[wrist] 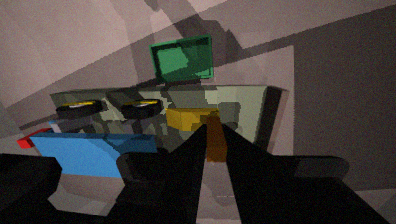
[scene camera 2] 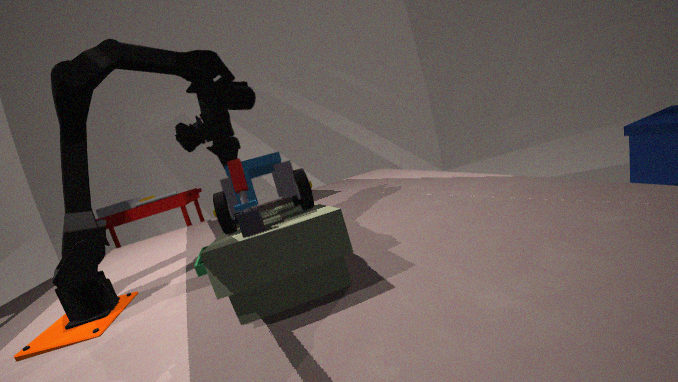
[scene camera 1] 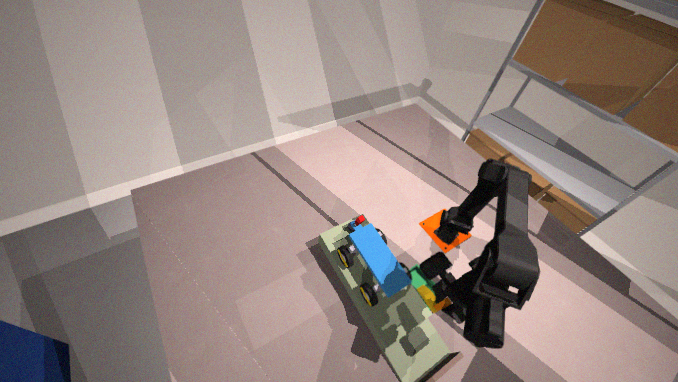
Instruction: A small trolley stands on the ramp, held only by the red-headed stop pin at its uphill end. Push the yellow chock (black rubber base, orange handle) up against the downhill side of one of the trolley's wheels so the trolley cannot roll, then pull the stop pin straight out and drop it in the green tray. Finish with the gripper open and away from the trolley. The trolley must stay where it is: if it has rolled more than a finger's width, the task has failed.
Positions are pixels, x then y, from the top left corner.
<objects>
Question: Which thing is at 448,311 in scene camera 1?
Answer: My gripper.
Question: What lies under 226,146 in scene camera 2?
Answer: My gripper.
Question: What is my gripper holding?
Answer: A yellow chock.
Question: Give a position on a blue trolley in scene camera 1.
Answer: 392,276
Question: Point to a pale green ramp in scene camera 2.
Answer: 294,240
</objects>
